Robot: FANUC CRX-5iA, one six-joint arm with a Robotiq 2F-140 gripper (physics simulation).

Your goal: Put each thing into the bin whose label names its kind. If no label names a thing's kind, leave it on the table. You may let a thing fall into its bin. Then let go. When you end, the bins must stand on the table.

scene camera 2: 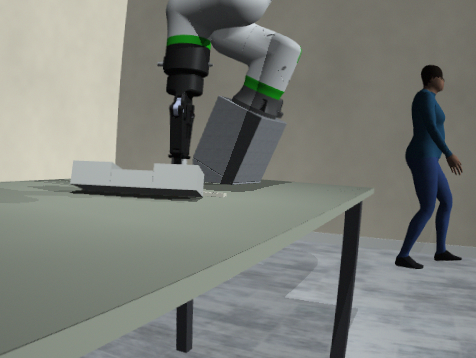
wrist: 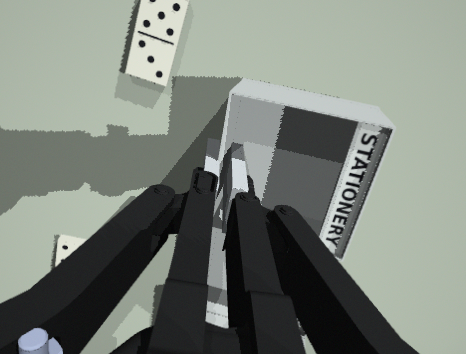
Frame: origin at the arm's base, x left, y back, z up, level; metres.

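Where they show: gripper, between the fingertips: point(wrist: 221, 159); arm's base, origin of its link: point(scene camera 2: 253, 109).
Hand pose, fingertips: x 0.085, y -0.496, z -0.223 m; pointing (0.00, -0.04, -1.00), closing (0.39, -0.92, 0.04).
Things, the pixels of their centre, and the offset from my fingertips. "pt": a spot on its surface instead. Level surfaces: height alone.
- grey bin labelled STATIONERY, middle of its body: point(wrist: 263, 272) point(scene camera 2: 137, 178) dx -0.049, dy -0.067, dz +0.023 m
- white domino, middle of its body: point(wrist: 156, 37) point(scene camera 2: 213, 194) dx +0.042, dy +0.073, dz -0.007 m
- table, height of its surface: dz -0.010 m
- small pale flat piece, a spot on its surface: point(scene camera 2: 216, 194) pt dx +0.055, dy +0.064, dz -0.005 m
The grey bin labelled STATIONERY point(wrist: 310, 97) is at the centre right in the wrist view; its row of bins point(scene camera 2: 131, 177) is at the table's left in the scene view. A dark band shows beneath the row; it looks tilted or slightly raised. My gripper point(scene camera 2: 178, 161) point(wrist: 221, 159) points down, nearly closed on the bin's left wall, a finger on each side. A white domino point(wrist: 156, 45) lies flat at the upper left. Another domino point(wrist: 67, 247) shows partly at the lower left, behind the finger linkage. The other bins are mostly hidden in the wrist view. The nuts and the orange item do not show.
The table point(scene camera 2: 225, 220) has its right corner beyond the bins. The robot's grey pedestal point(scene camera 2: 265, 150) stands behind the bins at the table's back. A small pale flat piece point(scene camera 2: 216, 194) lies just right of the bins. A person point(scene camera 2: 429, 135) stands on the floor at the right.
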